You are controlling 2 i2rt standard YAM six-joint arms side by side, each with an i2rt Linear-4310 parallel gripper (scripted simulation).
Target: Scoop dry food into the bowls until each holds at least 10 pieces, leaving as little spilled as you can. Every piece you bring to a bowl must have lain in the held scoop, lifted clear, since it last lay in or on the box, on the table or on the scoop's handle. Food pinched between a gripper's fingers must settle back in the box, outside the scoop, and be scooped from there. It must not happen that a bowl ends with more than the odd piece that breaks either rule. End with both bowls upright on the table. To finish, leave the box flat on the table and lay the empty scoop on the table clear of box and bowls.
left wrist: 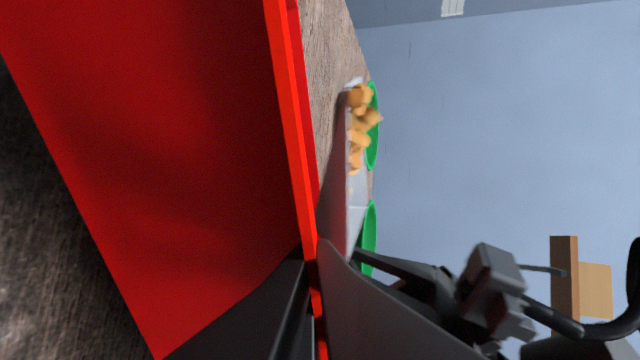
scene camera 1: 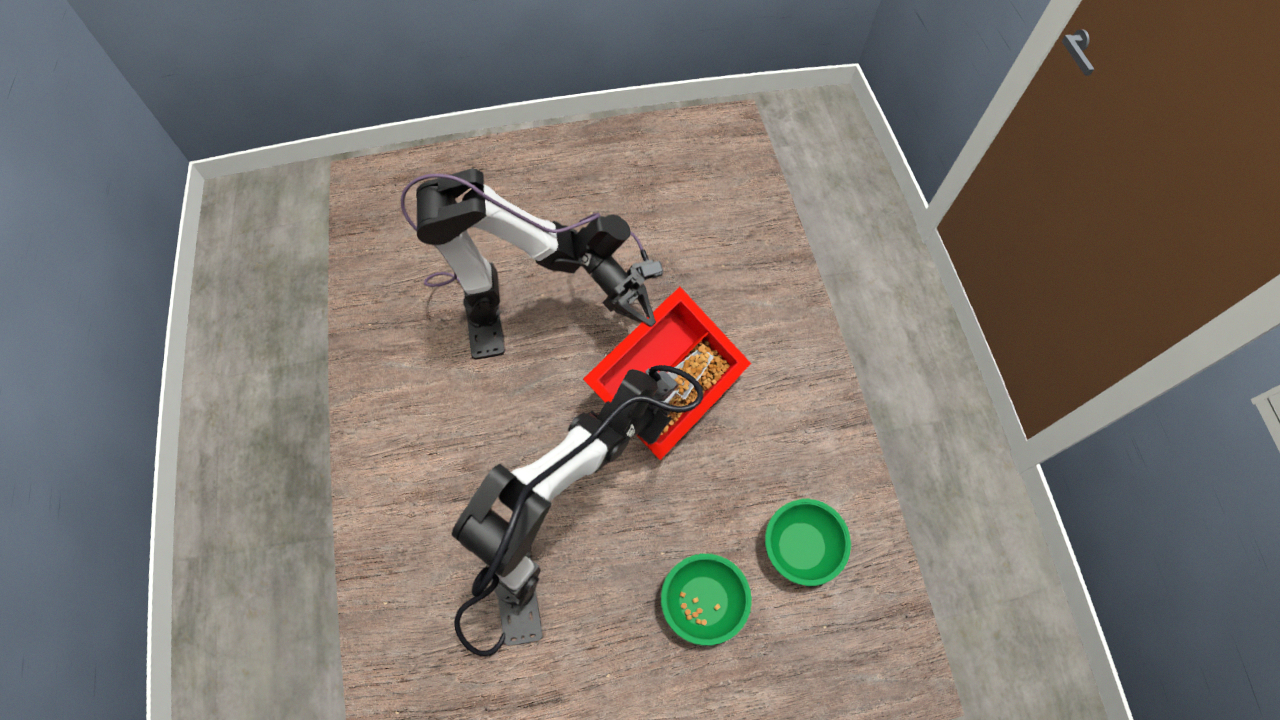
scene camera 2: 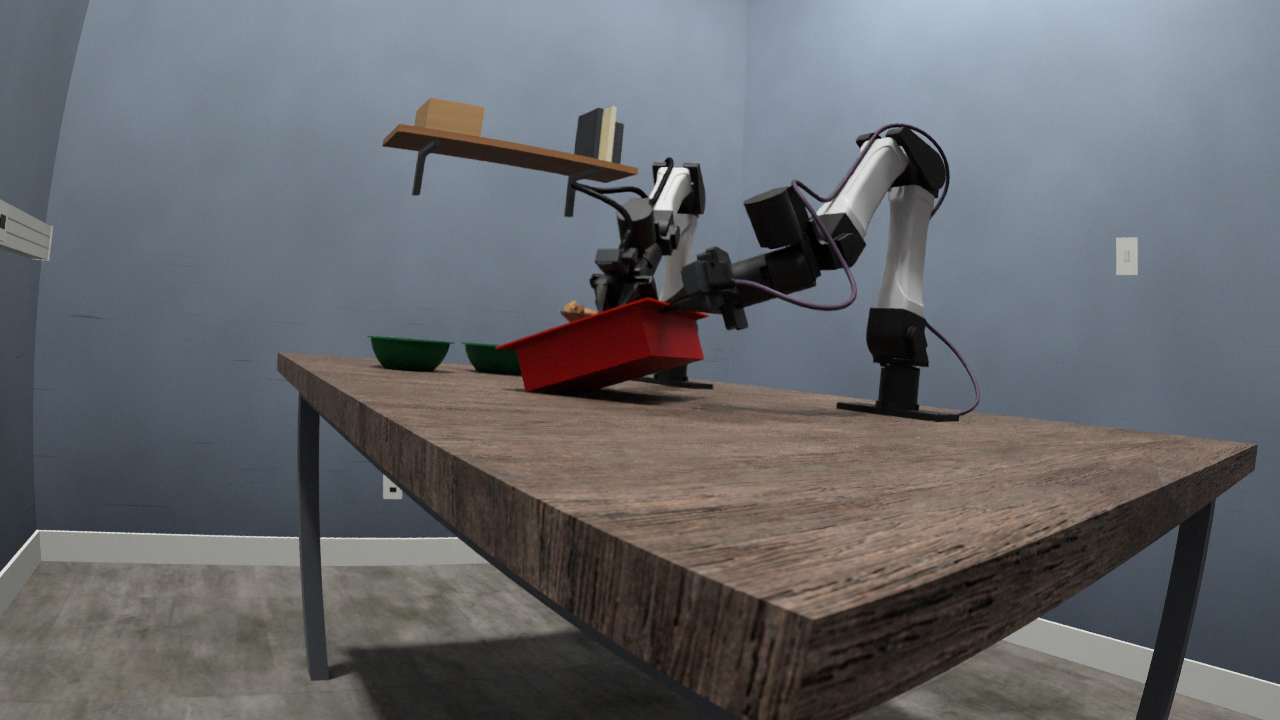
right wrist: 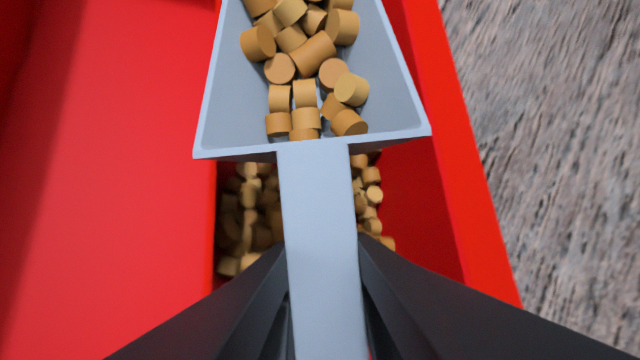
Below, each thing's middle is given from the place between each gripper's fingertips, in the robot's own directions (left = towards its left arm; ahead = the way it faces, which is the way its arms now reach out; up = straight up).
Right now the red box [scene camera 2: 634, 340] is 30 mm ahead of my right hand, 70 mm to the left of it and 20 mm below it. Round my right hand: grey scoop [right wrist: 319, 223] 40 mm ahead, 30 mm to the left.
I see my left gripper [scene camera 1: 653, 325] 90 mm to the left of the red box, 50 mm above it and 20 mm short of it. From my left hand the other things lie so: grey scoop: 130 mm to the right, 30 mm below, 30 mm ahead.
